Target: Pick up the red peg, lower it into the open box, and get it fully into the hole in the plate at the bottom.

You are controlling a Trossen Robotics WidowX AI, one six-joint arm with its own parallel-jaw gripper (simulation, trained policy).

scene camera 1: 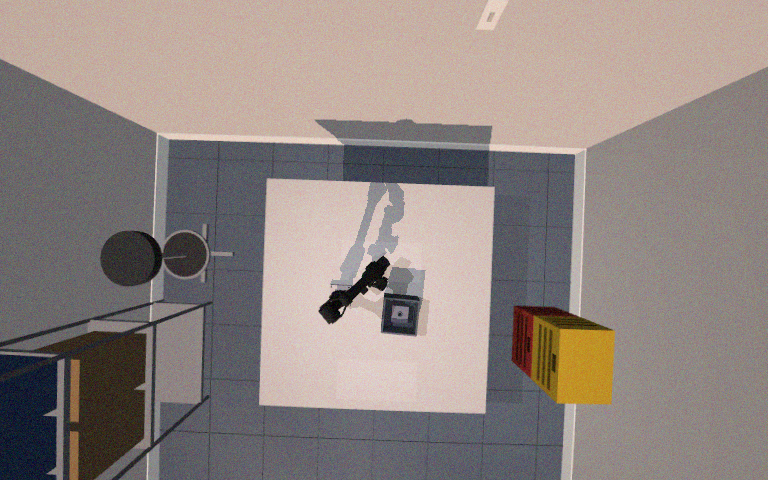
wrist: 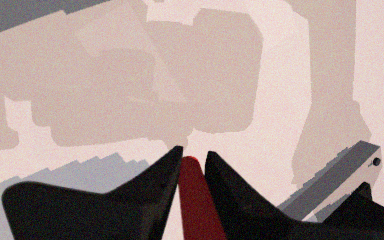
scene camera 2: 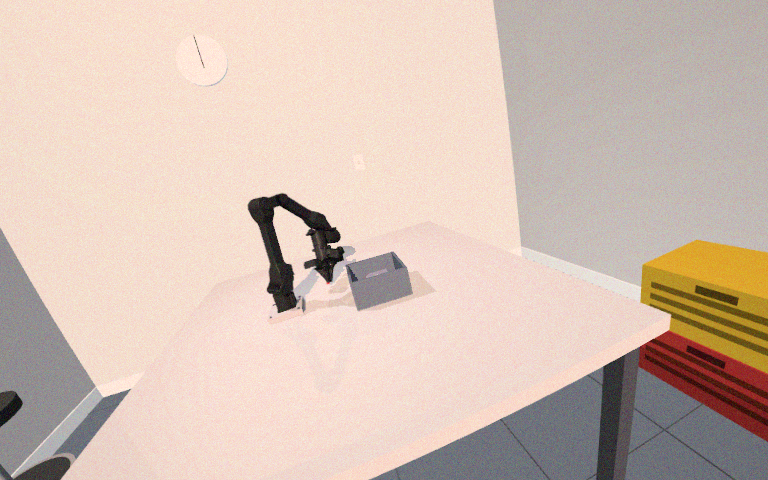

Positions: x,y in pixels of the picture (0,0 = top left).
Scene:
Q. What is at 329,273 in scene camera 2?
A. My gripper.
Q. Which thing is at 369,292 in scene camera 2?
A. A grey box.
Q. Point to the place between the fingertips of my gripper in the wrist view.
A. At 194,155

